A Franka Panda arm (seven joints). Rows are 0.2 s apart.
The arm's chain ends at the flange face. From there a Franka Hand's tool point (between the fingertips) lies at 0.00 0.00 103.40 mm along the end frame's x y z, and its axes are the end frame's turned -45 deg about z.
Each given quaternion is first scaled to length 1.
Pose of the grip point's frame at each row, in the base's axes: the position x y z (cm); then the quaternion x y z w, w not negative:
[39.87, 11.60, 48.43, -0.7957, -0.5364, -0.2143, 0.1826]
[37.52, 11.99, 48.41, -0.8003, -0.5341, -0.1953, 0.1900]
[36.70, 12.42, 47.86, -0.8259, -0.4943, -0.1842, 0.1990]
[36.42, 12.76, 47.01, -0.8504, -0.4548, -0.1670, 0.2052]
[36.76, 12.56, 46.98, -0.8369, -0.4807, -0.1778, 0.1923]
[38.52, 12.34, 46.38, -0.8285, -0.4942, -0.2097, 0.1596]
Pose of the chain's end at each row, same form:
[38.37, 6.22, 57.13, -0.9403, -0.1911, -0.1281, 0.2507]
[36.39, 6.69, 57.21, -0.9438, -0.1872, -0.1077, 0.2503]
[35.59, 7.14, 56.68, -0.9522, -0.1406, -0.0940, 0.2543]
[35.41, 7.58, 55.90, -0.9597, -0.0947, -0.0758, 0.2535]
[35.59, 7.46, 55.90, -0.9571, -0.1238, -0.0907, 0.2457]
[36.56, 7.46, 55.28, -0.9545, -0.1395, -0.1327, 0.2277]

